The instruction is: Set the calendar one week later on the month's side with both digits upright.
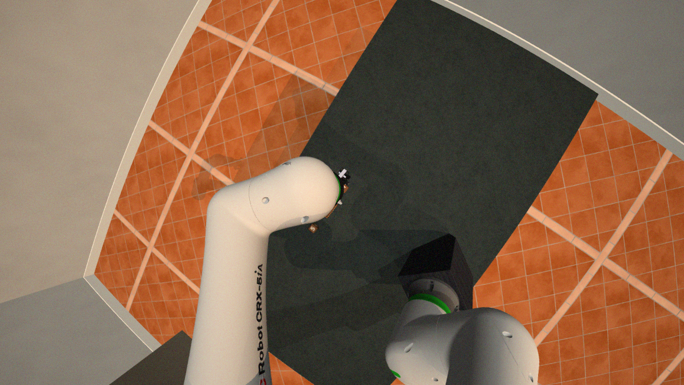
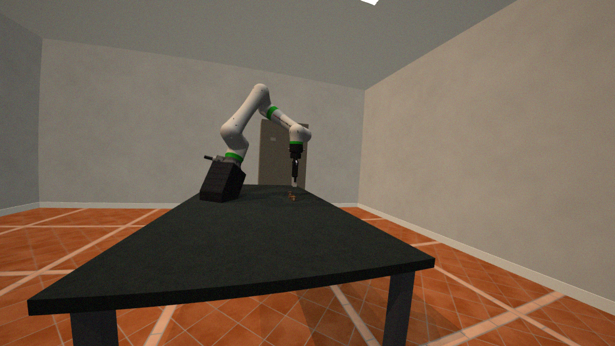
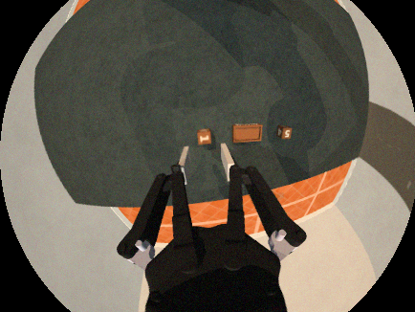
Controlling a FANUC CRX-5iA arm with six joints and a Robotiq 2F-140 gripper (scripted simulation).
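The brown cube lies 210 mm to the left of my hand, 120 mm below it and 20 mm behind it. Round my hand: brown tray: 120 mm below, 110 mm to the left, 10 mm behind.
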